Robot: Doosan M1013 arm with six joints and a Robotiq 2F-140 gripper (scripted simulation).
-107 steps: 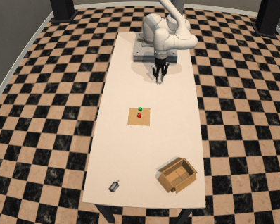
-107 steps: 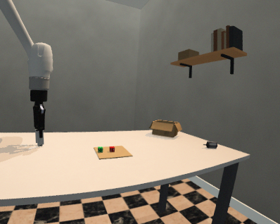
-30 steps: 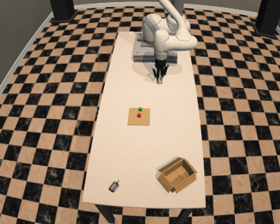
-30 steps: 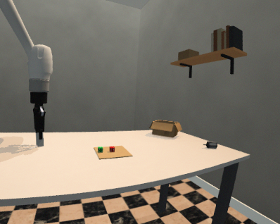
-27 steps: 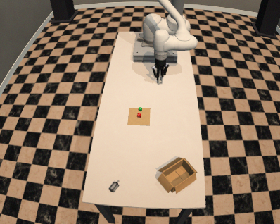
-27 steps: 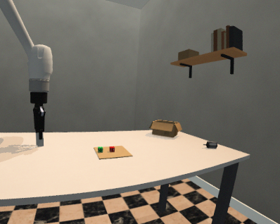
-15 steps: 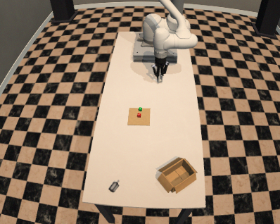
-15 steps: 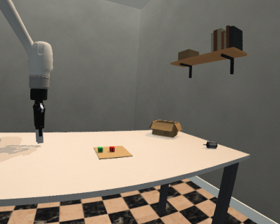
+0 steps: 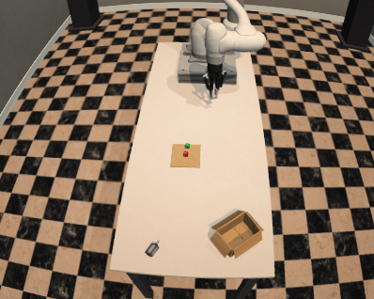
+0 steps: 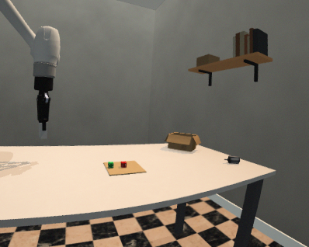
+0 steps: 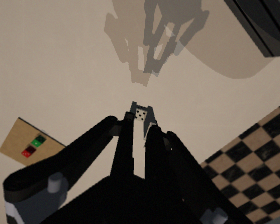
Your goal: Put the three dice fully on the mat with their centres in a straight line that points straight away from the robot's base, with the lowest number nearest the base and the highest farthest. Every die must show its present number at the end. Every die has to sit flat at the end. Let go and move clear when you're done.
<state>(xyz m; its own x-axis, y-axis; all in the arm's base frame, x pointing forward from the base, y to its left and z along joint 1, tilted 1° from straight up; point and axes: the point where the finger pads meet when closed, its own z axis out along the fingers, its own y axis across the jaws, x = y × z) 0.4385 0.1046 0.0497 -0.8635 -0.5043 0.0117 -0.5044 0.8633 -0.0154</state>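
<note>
Now: the red die 330 mm ahead of my hand, 100 mm to the right of it and 120 mm below it. Also, from my hand: green die 280 mm ahead, 100 mm to the right, 120 mm below; then white die 20 mm below; then tan mat 330 mm ahead, 100 mm to the right, 130 mm below.
</note>
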